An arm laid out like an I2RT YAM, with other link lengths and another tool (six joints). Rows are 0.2 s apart.
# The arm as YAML. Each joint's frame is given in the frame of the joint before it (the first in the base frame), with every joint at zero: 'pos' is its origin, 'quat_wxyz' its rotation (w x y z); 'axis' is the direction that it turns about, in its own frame. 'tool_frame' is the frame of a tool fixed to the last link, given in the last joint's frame.
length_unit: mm
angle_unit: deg
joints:
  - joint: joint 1
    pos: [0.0, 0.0, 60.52]
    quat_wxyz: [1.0, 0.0, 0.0, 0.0]
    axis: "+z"
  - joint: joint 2
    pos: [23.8, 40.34, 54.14]
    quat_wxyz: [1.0, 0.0, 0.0, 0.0]
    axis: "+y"
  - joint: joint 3
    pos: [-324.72, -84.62, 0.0]
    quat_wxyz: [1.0, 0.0, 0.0, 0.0]
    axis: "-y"
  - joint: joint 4
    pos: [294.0, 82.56, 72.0]
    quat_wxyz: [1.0, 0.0, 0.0, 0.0]
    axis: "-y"
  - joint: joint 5
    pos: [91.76, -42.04, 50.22]
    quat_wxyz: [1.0, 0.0, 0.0, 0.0]
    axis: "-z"
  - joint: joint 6
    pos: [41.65, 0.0, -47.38]
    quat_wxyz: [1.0, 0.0, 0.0, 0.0]
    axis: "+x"
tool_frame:
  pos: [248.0, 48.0, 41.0]
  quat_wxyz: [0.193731, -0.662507, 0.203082, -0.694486]
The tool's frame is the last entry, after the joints.
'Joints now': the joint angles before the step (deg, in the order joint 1, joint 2, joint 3, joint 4, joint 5, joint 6). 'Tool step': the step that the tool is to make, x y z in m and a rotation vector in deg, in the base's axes. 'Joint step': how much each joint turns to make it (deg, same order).
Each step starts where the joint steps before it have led.
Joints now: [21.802 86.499 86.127 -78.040 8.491 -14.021]
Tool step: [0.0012 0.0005 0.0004 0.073 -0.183 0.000]
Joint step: [0.003 0.005 0.009 0.192 0.001 0.003]
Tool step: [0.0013 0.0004 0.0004 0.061 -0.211 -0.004]
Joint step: [0.000 -0.012 -0.014 0.221 0.022 0.000]
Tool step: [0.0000 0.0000 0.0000 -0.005 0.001 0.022]
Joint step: [-0.002 0.003 0.004 0.000 -0.001 -0.025]
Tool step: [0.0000 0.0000 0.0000 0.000 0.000 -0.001]
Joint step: [0.000 0.000 0.000 0.000 0.000 0.001]
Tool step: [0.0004 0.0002 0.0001 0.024 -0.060 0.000]
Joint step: [0.007 0.004 -0.001 0.069 0.001 0.007]
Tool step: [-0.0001 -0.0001 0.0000 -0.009 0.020 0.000]
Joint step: [-0.009 0.004 0.012 -0.029 -0.001 -0.009]
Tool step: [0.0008 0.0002 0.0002 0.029 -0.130 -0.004]
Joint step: [0.000 -0.008 -0.018 0.141 0.022 -0.001]
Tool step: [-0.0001 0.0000 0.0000 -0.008 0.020 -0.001]
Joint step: [0.007 0.010 0.018 -0.030 0.002 0.008]
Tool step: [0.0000 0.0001 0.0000 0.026 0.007 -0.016]
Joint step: [-0.002 0.003 0.000 0.003 -0.023 0.019]
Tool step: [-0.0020 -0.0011 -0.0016 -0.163 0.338 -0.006]
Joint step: [-0.025 -0.008 -0.178 -0.201 0.021 -0.025]
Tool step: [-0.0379 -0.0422 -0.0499 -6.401 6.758 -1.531]
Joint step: [-1.107 0.003 -7.200 -1.410 3.542 -0.036]
